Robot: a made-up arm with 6 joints.
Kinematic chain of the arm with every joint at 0, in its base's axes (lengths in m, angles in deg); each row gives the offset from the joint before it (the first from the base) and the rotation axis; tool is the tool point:
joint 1: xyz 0 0 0.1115 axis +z
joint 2: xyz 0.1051 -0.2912 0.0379 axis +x
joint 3: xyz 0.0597 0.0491 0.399 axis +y
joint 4: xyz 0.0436 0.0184 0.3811 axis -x
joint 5: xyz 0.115 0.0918 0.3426 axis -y
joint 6: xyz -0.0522 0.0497 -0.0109 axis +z
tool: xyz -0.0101 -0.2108 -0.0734
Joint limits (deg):
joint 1: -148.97..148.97
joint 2: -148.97..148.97
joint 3: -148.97..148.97
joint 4: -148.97..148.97
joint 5: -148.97..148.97
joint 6: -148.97..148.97
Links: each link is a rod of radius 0.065 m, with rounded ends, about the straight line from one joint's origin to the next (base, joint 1, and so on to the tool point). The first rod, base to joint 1, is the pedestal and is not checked.
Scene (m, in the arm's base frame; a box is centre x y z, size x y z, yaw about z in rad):
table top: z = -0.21
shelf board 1: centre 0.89 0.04 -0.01 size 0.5 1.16 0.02 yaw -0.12
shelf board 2: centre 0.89 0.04 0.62 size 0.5 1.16 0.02 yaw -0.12
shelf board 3: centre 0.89 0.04 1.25 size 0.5 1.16 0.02 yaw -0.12
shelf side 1: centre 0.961 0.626 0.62 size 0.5 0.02 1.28 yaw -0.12
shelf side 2: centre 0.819 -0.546 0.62 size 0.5 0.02 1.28 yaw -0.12
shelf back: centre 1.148 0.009 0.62 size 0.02 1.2 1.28 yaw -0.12
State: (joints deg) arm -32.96 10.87 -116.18 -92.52 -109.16 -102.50
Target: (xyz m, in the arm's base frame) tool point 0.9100 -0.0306 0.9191
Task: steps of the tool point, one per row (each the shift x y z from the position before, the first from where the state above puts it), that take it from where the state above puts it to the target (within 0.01 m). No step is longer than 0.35 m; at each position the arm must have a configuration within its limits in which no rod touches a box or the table.
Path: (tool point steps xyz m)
1: 0.2101 -0.2061 0.1615
2: 0.2777 -0.1001 0.1456
3: 0.2920 0.0212 0.1208
4: 0.2541 0.1324 0.0896
5: 0.1762 0.2126 0.0547
6: 0.0778 0.2504 0.0193
7: -0.0205 0.2438 -0.0143
8: 0.1447 -0.0491 0.0324
9: 0.1578 -0.0205 -0.0006
10: 0.1616 0.0137 -0.0318

